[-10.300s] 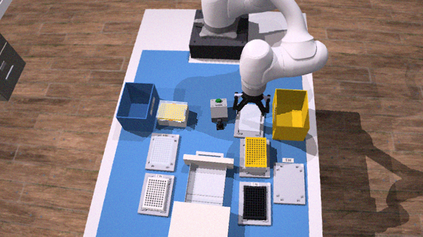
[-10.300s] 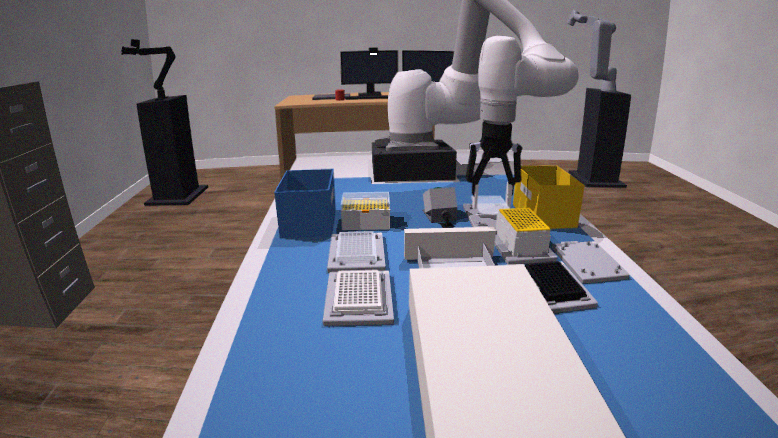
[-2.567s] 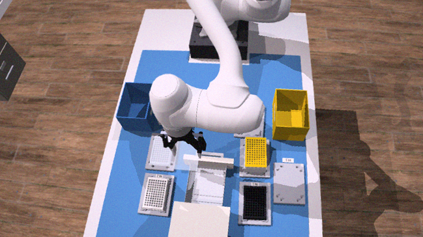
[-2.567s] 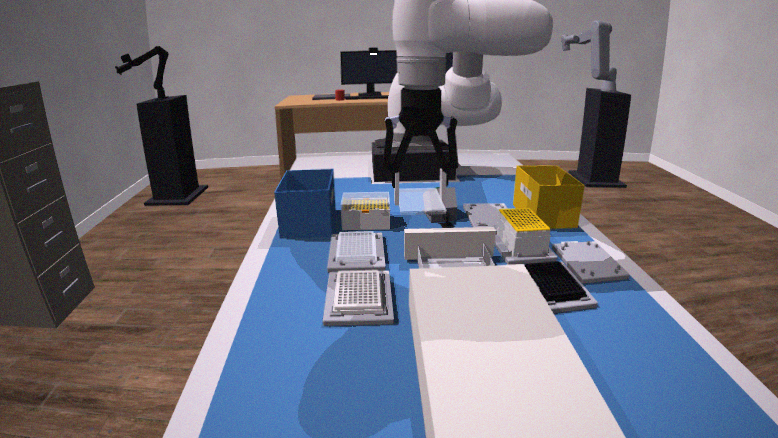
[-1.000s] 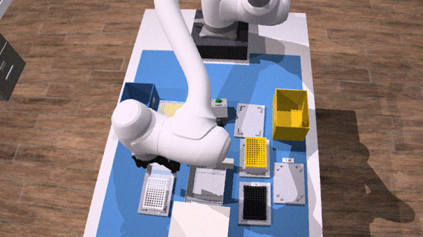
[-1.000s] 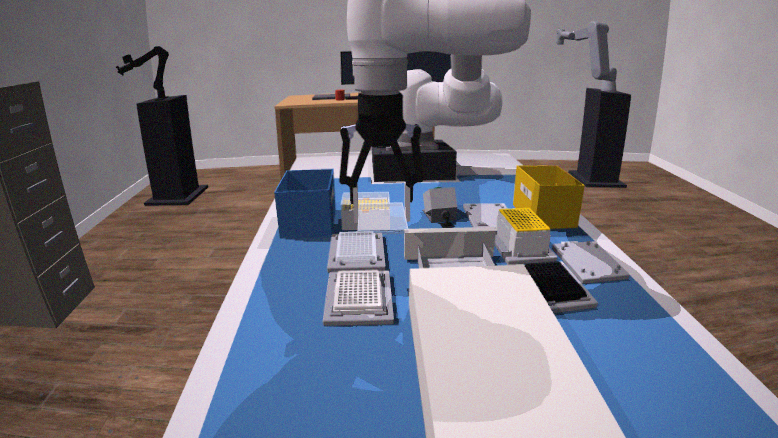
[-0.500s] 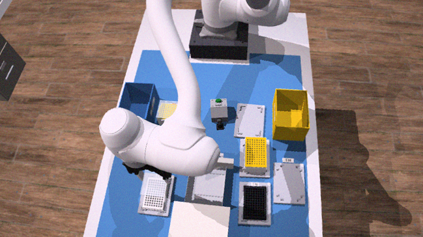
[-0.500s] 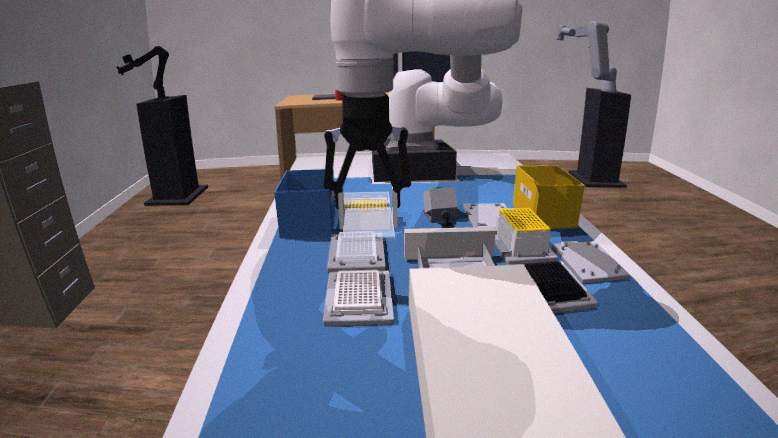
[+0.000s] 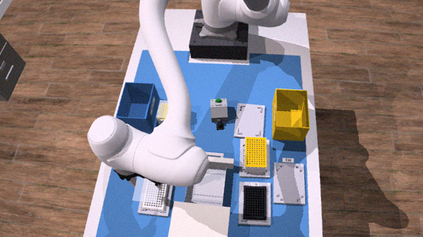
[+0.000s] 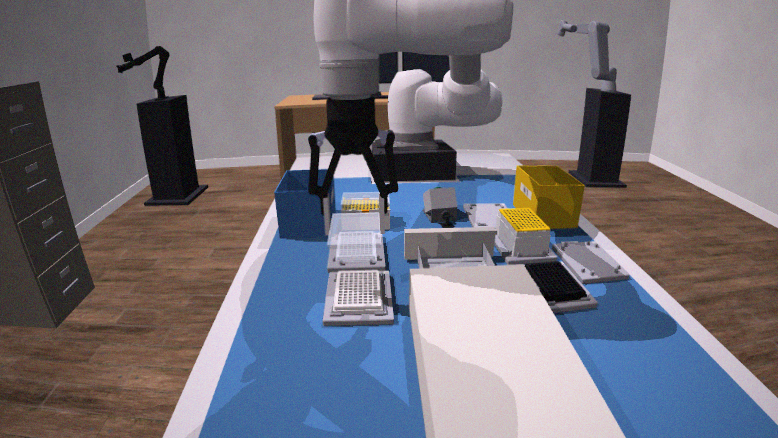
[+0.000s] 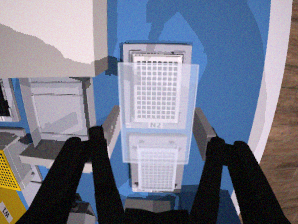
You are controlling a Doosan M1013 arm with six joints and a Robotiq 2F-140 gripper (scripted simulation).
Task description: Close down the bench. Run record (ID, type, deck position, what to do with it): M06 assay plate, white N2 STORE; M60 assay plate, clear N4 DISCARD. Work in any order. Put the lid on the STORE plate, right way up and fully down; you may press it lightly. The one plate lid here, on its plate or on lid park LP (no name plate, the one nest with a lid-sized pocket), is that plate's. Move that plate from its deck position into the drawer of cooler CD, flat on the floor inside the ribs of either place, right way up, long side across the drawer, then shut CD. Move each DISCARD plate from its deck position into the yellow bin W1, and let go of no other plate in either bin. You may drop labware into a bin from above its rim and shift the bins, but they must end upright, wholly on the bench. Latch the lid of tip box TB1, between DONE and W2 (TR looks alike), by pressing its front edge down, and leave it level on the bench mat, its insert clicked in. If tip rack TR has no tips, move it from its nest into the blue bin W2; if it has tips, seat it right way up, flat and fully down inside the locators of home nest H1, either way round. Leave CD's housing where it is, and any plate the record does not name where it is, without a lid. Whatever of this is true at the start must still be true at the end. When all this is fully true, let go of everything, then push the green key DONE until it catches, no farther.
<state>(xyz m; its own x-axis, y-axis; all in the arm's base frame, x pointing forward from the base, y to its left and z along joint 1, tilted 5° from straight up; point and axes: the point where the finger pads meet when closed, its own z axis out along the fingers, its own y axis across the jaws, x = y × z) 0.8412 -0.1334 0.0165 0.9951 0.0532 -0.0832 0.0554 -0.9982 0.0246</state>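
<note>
Right now my hand is 150 mm above the white plate M06. The rest, counted from my hand: nest N2: 160 mm below; then clear plate lid: 20 mm below; then clear assay plate: 180 mm behind, 150 mm below, 20 mm to the right.
</note>
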